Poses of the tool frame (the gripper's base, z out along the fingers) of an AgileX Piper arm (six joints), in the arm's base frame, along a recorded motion.
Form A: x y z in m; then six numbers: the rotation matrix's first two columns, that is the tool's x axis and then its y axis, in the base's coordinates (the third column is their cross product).
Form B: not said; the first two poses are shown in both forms.
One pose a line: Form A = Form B
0.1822 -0.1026 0.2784 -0.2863 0.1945 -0.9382 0.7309 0.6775 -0.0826 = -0.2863 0.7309 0.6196 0.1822; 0.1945 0.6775 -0.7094 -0.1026; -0.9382 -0.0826 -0.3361 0.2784; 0 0 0 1
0.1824 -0.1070 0.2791 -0.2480 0.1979 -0.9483 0.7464 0.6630 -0.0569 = -0.2480 0.7464 0.6175 0.1824; 0.1979 0.6630 -0.7219 -0.1070; -0.9483 -0.0569 -0.3121 0.2791; 0 0 0 1
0.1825 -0.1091 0.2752 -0.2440 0.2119 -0.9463 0.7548 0.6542 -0.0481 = -0.2440 0.7548 0.6089 0.1825; 0.2119 0.6542 -0.7260 -0.1091; -0.9463 -0.0481 -0.3196 0.2752; 0 0 0 1
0.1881 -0.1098 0.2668 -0.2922 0.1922 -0.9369 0.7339 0.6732 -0.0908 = -0.2922 0.7339 0.6133 0.1881; 0.1922 0.6732 -0.7141 -0.1098; -0.9369 -0.0908 -0.3378 0.2668; 0 0 0 1
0.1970 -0.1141 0.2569 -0.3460 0.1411 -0.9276 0.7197 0.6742 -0.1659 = -0.3460 0.7197 0.6020 0.1970; 0.1411 0.6742 -0.7250 -0.1141; -0.9276 -0.1659 -0.3348 0.2569; 0 0 0 1
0.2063 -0.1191 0.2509 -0.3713 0.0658 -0.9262 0.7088 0.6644 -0.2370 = -0.3713 0.7088 0.5998 0.2063; 0.0658 0.6644 -0.7445 -0.1191; -0.9262 -0.2370 -0.2933 0.2509; 0 0 0 1
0.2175 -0.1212 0.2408 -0.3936 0.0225 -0.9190 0.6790 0.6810 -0.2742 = -0.3936 0.6790 0.6197 0.2175; 0.0225 0.6810 -0.7319 -0.1212; -0.9190 -0.2742 -0.2833 0.2408; 0 0 0 1
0.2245 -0.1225 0.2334 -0.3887 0.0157 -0.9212 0.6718 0.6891 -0.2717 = -0.3887 0.6718 0.6305 0.2245; 0.0157 0.6891 -0.7245 -0.1225; -0.9212 -0.2717 -0.2784 0.2334; 0 0 0 1
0.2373 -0.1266 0.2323 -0.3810 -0.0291 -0.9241 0.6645 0.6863 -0.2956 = -0.3810 0.6645 0.6428 0.2373; -0.0291 0.6863 -0.7267 -0.1266; -0.9241 -0.2956 -0.2421 0.2323; 0 0 0 1
